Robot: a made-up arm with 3 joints.
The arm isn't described. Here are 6 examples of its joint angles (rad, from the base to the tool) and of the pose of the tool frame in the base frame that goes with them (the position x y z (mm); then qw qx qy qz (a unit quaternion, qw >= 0)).
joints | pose
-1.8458 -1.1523 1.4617 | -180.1 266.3 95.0 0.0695 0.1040 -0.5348 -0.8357
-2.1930 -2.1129 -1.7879 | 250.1 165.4 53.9 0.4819 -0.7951 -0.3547 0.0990
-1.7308 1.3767 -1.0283 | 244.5 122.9 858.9 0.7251 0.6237 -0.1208 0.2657
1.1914 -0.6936 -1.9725 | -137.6 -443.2 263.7 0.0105 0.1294 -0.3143 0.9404
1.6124 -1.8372 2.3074 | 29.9 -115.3 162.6 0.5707 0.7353 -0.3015 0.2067
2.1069 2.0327 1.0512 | 170.4 123.3 726.6 0.4548 -0.8502 0.0070 -0.2652
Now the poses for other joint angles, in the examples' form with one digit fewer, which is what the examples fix.
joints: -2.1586 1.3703 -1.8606
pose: 218 210 704 0.766 0.573 0.269 0.115
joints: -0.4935 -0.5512 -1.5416
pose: 536 -52 260 0.833 -0.232 0.143 -0.482
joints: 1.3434 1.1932 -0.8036
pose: -183 -229 881 0.395 -0.150 -0.541 -0.727
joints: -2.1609 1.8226 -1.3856
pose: 304 73 751 0.567 0.774 0.159 0.232
